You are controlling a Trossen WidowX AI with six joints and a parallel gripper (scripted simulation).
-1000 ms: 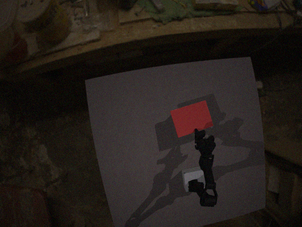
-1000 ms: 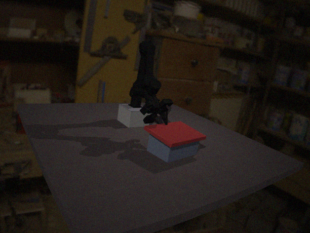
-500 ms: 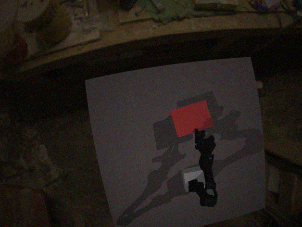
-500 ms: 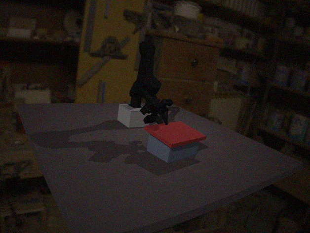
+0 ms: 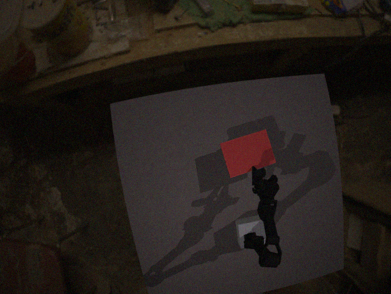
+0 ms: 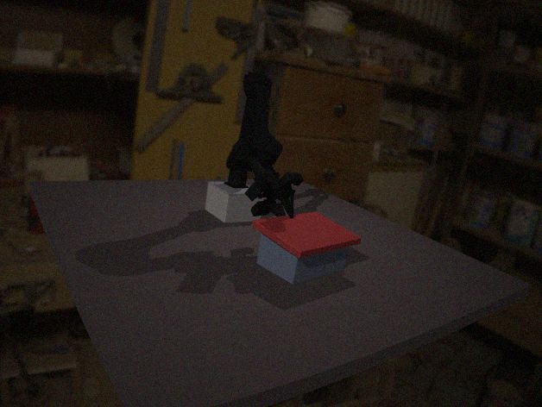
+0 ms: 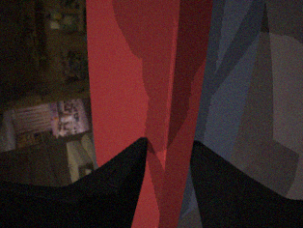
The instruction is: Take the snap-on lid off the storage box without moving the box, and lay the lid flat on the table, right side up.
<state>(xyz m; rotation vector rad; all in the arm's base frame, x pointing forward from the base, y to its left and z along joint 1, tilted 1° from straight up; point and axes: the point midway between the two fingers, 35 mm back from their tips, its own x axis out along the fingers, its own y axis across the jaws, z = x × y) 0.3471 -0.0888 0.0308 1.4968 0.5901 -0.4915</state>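
Now: gripper tip 80 mm short of the red lid. Also, from my gripper tip: blue storage box (70 mm ahead, 60 mm below).
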